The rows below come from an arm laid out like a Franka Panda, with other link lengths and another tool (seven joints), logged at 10 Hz.
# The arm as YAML. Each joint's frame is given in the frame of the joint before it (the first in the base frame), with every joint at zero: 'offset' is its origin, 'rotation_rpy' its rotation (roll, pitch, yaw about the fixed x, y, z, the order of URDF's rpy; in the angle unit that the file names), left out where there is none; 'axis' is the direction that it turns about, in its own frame. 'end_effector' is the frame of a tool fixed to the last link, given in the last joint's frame.
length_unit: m
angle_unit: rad
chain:
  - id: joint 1
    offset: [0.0, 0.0, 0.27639]
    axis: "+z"
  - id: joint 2
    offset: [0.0, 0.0, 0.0]
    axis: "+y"
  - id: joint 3
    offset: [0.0, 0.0, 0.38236]
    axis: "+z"
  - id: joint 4
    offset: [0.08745, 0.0, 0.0]
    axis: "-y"
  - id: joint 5
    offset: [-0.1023, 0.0, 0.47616]
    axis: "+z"
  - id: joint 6
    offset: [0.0, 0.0, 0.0]
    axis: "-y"
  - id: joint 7
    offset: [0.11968, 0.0, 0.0]
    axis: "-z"
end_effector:
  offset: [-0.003, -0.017, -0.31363]
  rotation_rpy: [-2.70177, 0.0, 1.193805]
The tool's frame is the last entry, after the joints.
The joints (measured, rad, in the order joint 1, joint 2, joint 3, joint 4, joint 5, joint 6, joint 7), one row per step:
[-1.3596 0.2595 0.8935 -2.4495 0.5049 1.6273 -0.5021]
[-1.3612 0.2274 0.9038 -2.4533 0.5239 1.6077 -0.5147]
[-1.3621 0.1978 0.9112 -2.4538 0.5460 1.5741 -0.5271]
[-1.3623 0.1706 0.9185 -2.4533 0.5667 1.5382 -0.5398]
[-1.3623 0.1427 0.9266 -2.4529 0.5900 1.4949 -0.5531]
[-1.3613 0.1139 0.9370 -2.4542 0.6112 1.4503 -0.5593]
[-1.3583 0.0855 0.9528 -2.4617 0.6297 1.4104 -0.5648]
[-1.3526 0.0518 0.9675 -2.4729 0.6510 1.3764 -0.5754]
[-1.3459 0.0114 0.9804 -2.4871 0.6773 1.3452 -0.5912]
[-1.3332 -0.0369 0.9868 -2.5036 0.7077 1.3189 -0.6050]
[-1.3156 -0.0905 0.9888 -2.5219 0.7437 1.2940 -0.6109]
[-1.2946 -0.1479 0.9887 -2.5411 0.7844 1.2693 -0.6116]
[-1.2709 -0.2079 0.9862 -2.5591 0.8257 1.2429 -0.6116]
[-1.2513 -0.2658 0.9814 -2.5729 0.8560 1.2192 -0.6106]
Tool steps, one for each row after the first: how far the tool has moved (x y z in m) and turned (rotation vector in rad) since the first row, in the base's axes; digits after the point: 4 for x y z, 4 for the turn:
[-0.0001 0.0035 0.0084 0.0003 -0.0079 0.0060]
[-0.0010 0.0086 0.0200 0.0136 -0.0104 0.0123]
[-0.0024 0.0145 0.0320 0.0301 -0.0125 0.0212]
[-0.0049 0.0224 0.0458 0.0536 -0.0122 0.0321]
[-0.0092 0.0317 0.0595 0.0742 -0.0038 0.0462]
[-0.0168 0.0440 0.0707 0.0928 0.0089 0.0679]
[-0.0244 0.0565 0.0798 0.1067 0.0168 0.0882]
[-0.0315 0.0689 0.0876 0.1180 0.0194 0.1037]
[-0.0377 0.0806 0.0936 0.1200 0.0205 0.1122]
[-0.0430 0.0929 0.0989 0.1162 0.0251 0.1130]
[-0.0475 0.1061 0.1040 0.1093 0.0305 0.1091]
[-0.0515 0.1191 0.1092 0.1010 0.0325 0.1052]
[-0.0549 0.1276 0.1133 0.0851 0.0315 0.1026]

